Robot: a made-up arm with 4 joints. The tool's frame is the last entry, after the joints. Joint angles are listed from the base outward. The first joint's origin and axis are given. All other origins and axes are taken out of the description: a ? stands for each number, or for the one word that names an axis. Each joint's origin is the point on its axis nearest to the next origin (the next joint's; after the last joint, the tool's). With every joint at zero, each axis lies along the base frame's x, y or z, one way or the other. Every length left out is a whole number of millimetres.
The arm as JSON. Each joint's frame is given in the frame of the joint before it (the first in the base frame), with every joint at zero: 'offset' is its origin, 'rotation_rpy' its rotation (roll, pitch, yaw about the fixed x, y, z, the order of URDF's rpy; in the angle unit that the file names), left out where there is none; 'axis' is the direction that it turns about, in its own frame. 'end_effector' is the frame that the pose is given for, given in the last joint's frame.
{
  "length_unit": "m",
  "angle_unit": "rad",
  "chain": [
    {
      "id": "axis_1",
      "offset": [
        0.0,
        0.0,
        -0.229
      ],
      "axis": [
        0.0,
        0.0,
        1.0
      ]
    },
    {
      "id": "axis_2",
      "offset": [
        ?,
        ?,
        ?
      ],
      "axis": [
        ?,
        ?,
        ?
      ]
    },
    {
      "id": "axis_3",
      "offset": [
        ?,
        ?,
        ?
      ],
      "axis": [
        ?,
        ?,
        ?
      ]
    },
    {
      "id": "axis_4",
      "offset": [
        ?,
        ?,
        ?
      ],
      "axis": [
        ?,
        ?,
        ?
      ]
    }
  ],
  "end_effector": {
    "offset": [
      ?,
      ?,
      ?
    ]
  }
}
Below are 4 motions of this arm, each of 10 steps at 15 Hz.
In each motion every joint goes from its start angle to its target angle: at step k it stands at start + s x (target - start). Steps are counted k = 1, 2, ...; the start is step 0. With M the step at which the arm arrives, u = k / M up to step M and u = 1 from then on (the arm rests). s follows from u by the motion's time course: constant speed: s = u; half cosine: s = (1 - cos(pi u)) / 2; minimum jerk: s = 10 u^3 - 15 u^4 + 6 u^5.
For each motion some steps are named. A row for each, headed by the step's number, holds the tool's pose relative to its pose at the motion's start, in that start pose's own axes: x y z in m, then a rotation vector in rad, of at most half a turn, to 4 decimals.
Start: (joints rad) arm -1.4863 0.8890 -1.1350 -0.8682
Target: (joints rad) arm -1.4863 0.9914 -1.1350 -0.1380
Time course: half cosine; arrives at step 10
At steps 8, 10:
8: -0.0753 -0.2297 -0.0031 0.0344 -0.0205 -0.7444
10: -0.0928 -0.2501 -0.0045 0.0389 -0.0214 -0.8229

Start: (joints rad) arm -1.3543 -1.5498 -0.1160 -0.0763
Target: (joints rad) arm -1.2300 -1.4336 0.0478 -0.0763
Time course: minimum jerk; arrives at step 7
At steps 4, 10:
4: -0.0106 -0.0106 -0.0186 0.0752 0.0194 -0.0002
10: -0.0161 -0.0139 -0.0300 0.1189 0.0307 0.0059

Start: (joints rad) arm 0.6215 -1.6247 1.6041 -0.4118
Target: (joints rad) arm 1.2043 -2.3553 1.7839 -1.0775
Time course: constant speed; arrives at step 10
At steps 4, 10:
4: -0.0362 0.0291 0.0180 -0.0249 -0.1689 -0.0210
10: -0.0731 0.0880 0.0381 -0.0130 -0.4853 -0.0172

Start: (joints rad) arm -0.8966 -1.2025 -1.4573 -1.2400
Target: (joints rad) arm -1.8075 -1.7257 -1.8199 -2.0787
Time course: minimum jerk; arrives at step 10
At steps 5, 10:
5: -0.0291 0.1578 -0.0728 0.2523 0.1461 0.6696
10: -0.1562 0.2291 -0.0530 0.6006 0.0145 1.2955

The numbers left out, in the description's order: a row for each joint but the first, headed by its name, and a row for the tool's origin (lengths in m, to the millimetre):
axis_2: xyz -0.026 0.024 0.0, axis 1.0 0.0 0.0
axis_3: xyz 0.0 -0.172 0.112, axis 0.0 1.0 0.0
axis_4: xyz 0.066 0.0 0.05, axis 0.0 0.0 -1.0
tool: xyz 0.321 0.048 0.0

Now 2 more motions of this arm.
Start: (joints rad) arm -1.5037 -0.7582 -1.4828 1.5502
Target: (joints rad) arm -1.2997 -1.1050 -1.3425 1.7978
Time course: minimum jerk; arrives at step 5
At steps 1, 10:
1: -0.0034 0.0053 -0.0021 0.0002 0.0066 0.0064
10: -0.0708 0.0789 -0.0050 0.0188 0.0683 0.1126

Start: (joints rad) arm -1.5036 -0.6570 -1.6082 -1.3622
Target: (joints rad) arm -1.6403 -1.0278 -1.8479 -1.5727
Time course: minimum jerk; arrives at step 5
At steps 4, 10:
4: 0.0084 0.1347 -0.0215 -0.1317 0.0200 0.5561
10: 0.0062 0.1422 -0.0231 -0.1380 0.0186 0.5903

